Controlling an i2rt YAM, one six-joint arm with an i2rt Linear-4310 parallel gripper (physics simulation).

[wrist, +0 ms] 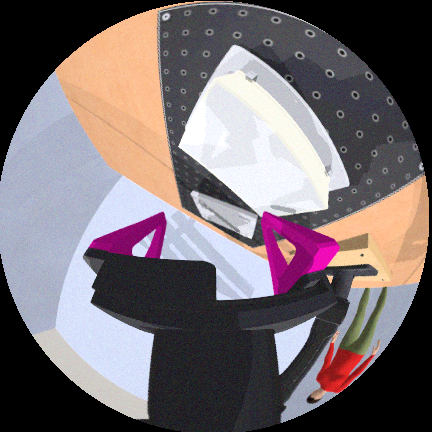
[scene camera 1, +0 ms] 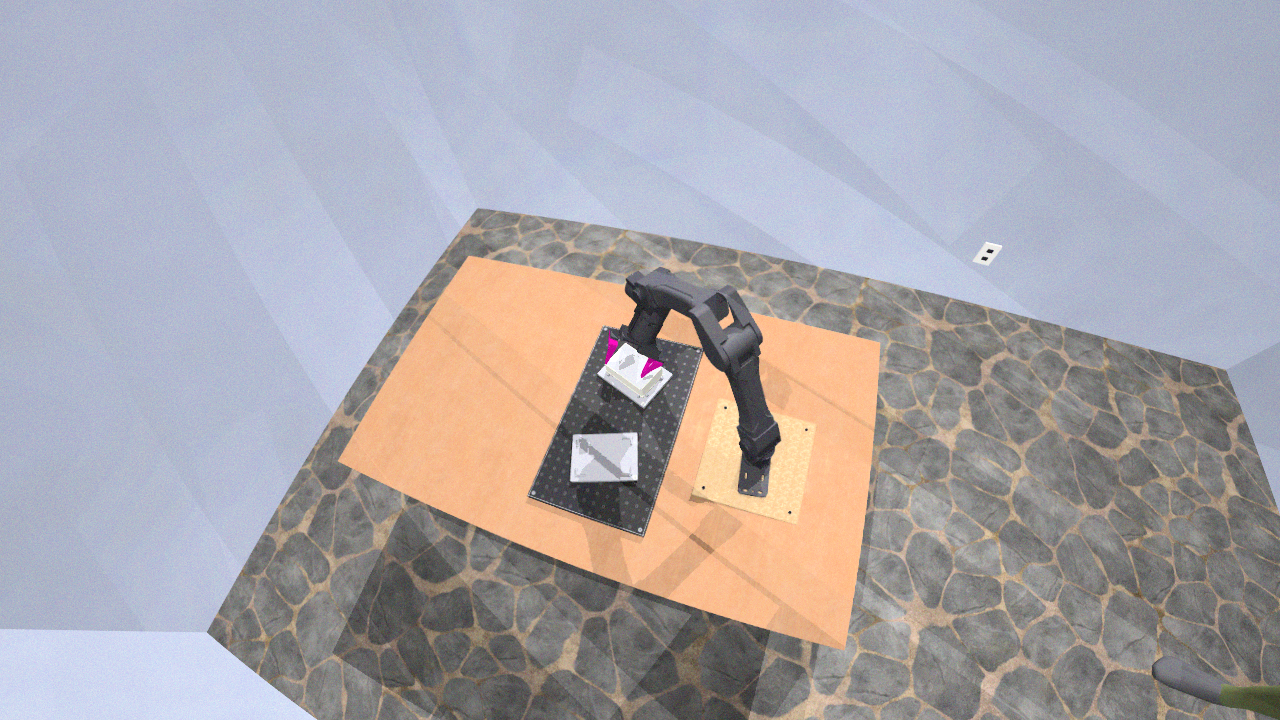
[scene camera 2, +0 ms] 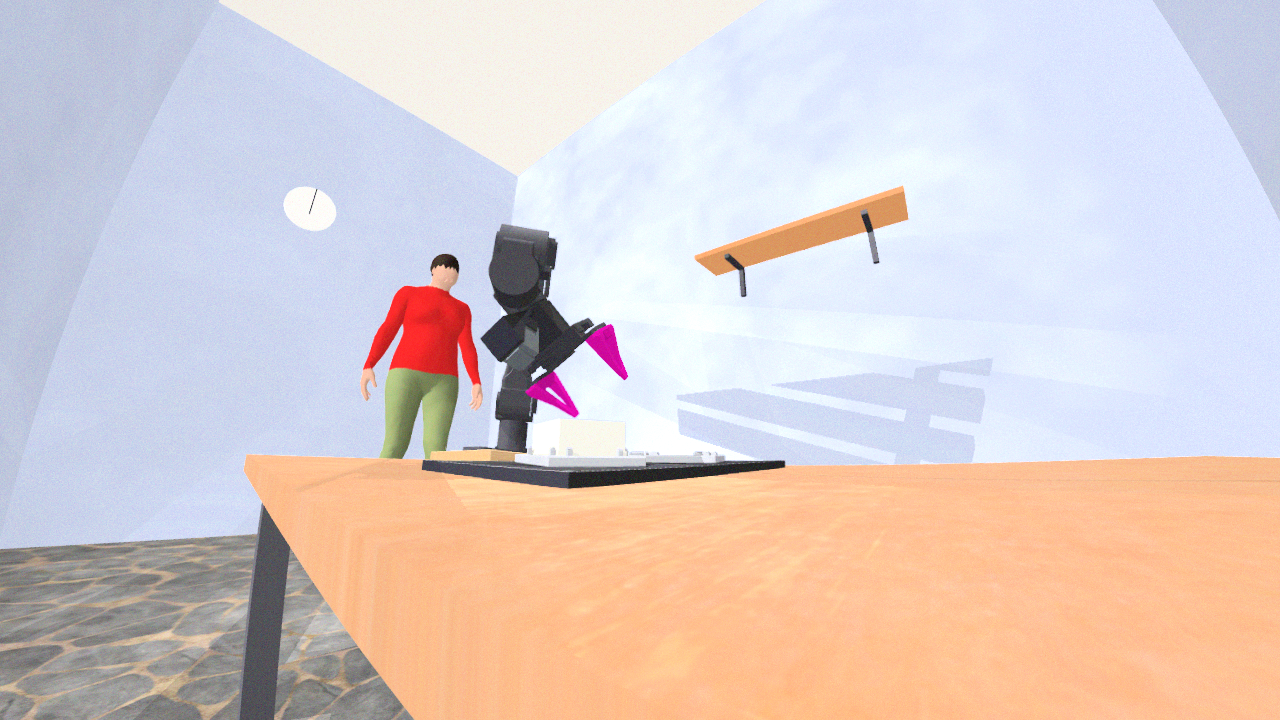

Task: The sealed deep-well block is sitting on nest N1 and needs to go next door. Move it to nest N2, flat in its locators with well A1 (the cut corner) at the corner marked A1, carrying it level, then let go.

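Places are measured from the arm's base along level axes (x ahead, y left, z up), in centimetres.
Where they show: gripper, fingertip midpoint: (wrist: 213, 216) (scene camera 1: 623, 370) (scene camera 2: 601, 397); arm's base, link origin: (wrist: 344, 269) (scene camera 1: 756, 455) (scene camera 2: 510, 456).
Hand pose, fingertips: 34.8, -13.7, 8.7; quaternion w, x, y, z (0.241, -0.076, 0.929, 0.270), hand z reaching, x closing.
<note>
Things, the pixels of their top centre, and the offset from my fingertips, as dx, dy, dz. Level surfaces: height alone.
- white sealed block, top centre: (wrist: 249, 169) (scene camera 2: 576, 423) (scene camera 1: 633, 365) -1.2, -3.6, -3.8
- nest N1, top centre: (wrist: 261, 149) (scene camera 2: 575, 447) (scene camera 1: 634, 371) -1.3, -3.7, -7.0
- Nest N2, top centre: (scene camera 2: 675, 451) (scene camera 1: 603, 455) (wrist: 221, 219) +1.5, +20.2, -7.4
- black perforated board, top centre: (scene camera 2: 634, 462) (wrist: 238, 194) (scene camera 1: 620, 418) -0.1, +9.2, -9.1
- orange table, surface height: dz -10.4
The white sealed block (scene camera 1: 631, 360) (scene camera 2: 579, 437) (wrist: 240, 145) sits on nest N1 (scene camera 1: 646, 399) (scene camera 2: 581, 461) (wrist: 292, 106), a pale plate with small locators. Nest N2 (scene camera 1: 605, 457) (scene camera 2: 684, 458) (wrist: 240, 223) is a similar pale plate with no block on it. My gripper (scene camera 1: 627, 368) (scene camera 2: 600, 395) (wrist: 213, 216) has magenta fingers. It is open and empty, tilted, with its fingertips a little above the block's top in the second scene view, one tip lower than the other. The cut corner and the A1 mark cannot be made out.
Both nests stand on a black perforated board (scene camera 1: 563, 492) (scene camera 2: 572, 479) (wrist: 360, 120) on the orange table (scene camera 1: 447, 376) (scene camera 2: 805, 555). The arm's base stands on a light wooden plate (scene camera 1: 796, 465) (scene camera 2: 474, 455). A person (scene camera 2: 429, 331) stands behind the table. A shelf (scene camera 2: 805, 234) hangs on the wall.
</note>
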